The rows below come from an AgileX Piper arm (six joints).
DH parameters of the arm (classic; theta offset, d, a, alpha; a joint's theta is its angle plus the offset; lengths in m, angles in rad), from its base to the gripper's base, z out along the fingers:
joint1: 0 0.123 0 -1.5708
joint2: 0.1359 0 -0.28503 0
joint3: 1.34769 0 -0.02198 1.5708
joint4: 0 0.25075 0 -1.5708
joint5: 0 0 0 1.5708
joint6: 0 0.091 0 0
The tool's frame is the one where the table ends.
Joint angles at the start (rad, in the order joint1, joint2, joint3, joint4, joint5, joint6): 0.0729 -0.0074 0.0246 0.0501 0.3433 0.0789
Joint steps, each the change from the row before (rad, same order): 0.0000 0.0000 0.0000 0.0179 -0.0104 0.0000; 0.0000 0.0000 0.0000 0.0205 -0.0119 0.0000; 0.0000 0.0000 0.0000 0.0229 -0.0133 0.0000; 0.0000 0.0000 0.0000 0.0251 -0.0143 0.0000; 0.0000 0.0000 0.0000 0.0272 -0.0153 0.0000; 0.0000 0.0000 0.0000 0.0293 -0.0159 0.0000
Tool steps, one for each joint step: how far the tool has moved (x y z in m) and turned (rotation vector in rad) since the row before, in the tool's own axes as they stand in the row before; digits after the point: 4 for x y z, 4 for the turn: -0.0009 0.0006 0.0000 -0.0067 -0.0099 0.0169; -0.0010 0.0007 0.0000 -0.0075 -0.0113 0.0194; -0.0012 0.0007 0.0000 -0.0081 -0.0127 0.0218; -0.0013 0.0008 0.0000 -0.0085 -0.0137 0.0240; -0.0013 0.0008 0.0000 -0.0088 -0.0146 0.0261; -0.0014 0.0008 0.0000 -0.0090 -0.0152 0.0282
